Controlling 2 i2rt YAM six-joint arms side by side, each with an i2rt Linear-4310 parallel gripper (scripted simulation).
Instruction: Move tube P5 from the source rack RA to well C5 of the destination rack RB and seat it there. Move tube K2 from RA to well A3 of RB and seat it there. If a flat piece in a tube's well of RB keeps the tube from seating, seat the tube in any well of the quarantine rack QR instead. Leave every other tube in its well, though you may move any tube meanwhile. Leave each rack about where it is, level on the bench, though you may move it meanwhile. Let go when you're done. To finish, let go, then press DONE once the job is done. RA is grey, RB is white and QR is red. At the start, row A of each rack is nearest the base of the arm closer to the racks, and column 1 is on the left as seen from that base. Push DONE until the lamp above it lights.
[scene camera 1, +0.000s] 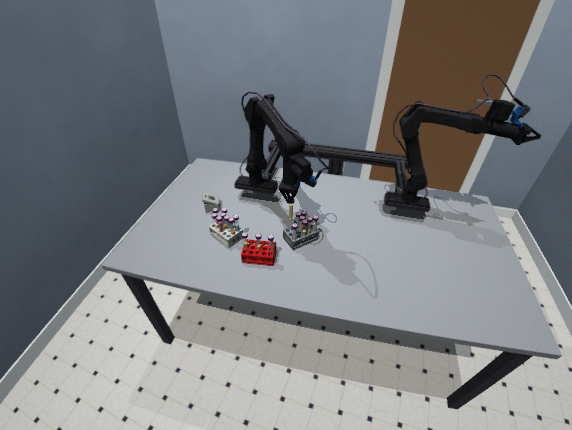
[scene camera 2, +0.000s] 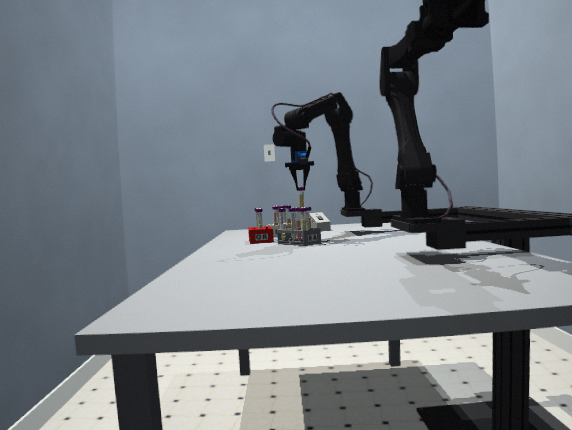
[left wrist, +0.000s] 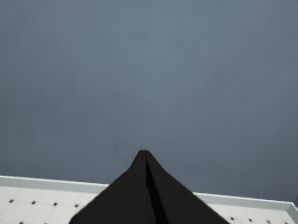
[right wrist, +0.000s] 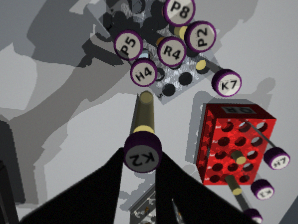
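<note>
Red rack QR (right wrist: 229, 116), out of frame in the left wrist view. Tube (right wrist: 273, 156). Another tube (right wrist: 128, 45). My right gripper (right wrist: 140, 157). My left gripper (left wrist: 143, 158).
</note>
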